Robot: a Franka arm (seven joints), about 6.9 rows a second.
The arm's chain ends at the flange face. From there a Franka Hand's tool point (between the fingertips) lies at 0.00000 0.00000 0.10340 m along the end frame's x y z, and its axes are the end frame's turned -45 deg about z.
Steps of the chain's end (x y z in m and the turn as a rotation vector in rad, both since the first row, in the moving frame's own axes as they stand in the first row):
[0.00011, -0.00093, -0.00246, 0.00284, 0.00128, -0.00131]
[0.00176, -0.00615, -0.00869, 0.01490, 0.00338, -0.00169]
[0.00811, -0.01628, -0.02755, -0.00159, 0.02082, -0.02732]
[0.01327, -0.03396, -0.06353, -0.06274, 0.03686, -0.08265]
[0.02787, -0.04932, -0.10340, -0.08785, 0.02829, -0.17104]
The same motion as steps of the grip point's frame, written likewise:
[0.00104, -0.00069, -0.00246, 0.00110, 0.00291, -0.00131]
[0.00693, -0.00395, -0.00870, 0.00815, 0.01293, -0.00169]
[0.01867, -0.00416, -0.02757, -0.01585, 0.01360, -0.02732]
[0.03181, -0.00728, -0.06380, -0.07043, -0.01830, -0.08265]
[0.05098, -0.00636, -0.10384, -0.08212, -0.04212, -0.17104]

